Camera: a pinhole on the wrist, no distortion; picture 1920 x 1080 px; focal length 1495.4 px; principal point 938.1 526.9 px. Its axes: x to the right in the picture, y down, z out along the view. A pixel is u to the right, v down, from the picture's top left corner.
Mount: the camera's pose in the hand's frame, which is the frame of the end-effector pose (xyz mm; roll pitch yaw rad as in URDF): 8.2 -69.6 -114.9 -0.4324 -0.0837 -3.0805
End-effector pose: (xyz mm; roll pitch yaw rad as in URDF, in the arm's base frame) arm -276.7 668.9 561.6 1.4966 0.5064 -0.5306
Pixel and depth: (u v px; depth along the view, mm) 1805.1 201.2 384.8
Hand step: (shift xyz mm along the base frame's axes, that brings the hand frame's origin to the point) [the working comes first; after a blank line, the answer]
In the camera's frame: 223.1 -83.8 384.8

-344.5 -143.9 -40.8
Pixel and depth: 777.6 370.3 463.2
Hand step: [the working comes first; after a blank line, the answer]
In the camera's frame: -49.7 -48.5 463.2

-170.9 -288.5 -216.2
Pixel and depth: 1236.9 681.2 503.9
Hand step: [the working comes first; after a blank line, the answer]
In the camera's frame: 100.7 52.0 503.9

-335.9 -210.3 -248.4
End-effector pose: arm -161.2 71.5 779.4 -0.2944 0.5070 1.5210
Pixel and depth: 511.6 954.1 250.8
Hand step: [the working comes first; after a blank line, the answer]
In the camera's frame: -71.5 71.6 250.8

209.7 151.0 71.5
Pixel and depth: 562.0 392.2 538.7
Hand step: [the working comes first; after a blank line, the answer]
In the camera's frame: -135.5 -48.5 538.7

138.0 376.5 284.6
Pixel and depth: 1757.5 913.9 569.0
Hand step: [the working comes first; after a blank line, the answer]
In the camera's frame: 311.8 147.3 569.0

333.0 6.4 538.2
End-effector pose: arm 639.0 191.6 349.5 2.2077 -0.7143 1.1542
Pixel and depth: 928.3 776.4 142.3
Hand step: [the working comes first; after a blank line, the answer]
In the camera's frame: -0.9 23.7 142.3

-38.8 125.0 -77.1
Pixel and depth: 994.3 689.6 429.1
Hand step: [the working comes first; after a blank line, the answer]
In the camera's frame: 16.1 46.7 429.1

143.0 243.0 -267.1
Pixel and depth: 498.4 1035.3 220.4
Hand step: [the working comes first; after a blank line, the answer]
In the camera's frame: -64.8 74.9 220.4

-2.2 230.6 -94.8
